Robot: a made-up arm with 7 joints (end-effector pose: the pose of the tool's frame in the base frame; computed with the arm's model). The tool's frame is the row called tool. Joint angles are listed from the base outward.
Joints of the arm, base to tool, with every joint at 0 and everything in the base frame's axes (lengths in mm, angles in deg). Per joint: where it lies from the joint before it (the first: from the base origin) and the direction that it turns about. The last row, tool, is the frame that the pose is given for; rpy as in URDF.
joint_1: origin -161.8 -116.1 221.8 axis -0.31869 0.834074 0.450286
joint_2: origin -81 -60.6 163.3 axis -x
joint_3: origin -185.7 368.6 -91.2 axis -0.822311 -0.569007 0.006
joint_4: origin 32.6 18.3 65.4 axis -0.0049 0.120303 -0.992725
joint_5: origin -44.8 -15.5 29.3 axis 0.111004 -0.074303 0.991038
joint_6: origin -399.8 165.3 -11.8 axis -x
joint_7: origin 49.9 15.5 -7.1 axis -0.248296 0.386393 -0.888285
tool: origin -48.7 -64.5 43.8 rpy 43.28 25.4 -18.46
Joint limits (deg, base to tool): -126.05..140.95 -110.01..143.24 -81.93..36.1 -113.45..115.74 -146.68..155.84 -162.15..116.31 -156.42..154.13
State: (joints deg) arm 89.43 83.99 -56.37 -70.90 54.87 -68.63 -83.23
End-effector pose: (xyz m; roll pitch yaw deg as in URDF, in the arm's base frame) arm 0.0864 -0.4917 0.4575 -120.17 -4.43 95.39
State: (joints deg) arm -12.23 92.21 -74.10 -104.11 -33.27 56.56 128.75
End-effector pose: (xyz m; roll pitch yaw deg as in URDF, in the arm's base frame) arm -0.7492 -0.2532 0.1065 49.06 -40.31 -126.28
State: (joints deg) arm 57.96 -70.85 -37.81 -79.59 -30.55 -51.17 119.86
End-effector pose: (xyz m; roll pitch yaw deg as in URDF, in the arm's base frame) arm -0.2759 -0.1578 0.8149 -155.39 3.48 174.24
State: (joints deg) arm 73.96 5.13 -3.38 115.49 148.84 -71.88 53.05
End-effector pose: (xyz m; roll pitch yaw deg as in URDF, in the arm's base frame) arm -0.4657 -0.0244 0.8158 -122.42 31.15 -170.56
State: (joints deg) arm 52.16 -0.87 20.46 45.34 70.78 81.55 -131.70
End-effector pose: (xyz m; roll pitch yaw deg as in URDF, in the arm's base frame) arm -0.6898 0.1300 0.6691 97.50 27.81 -164.20
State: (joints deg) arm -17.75 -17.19 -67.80 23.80 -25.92 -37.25 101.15
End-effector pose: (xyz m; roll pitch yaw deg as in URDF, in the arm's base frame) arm -0.4295 0.0993 0.8163 -97.49 -9.67 163.49
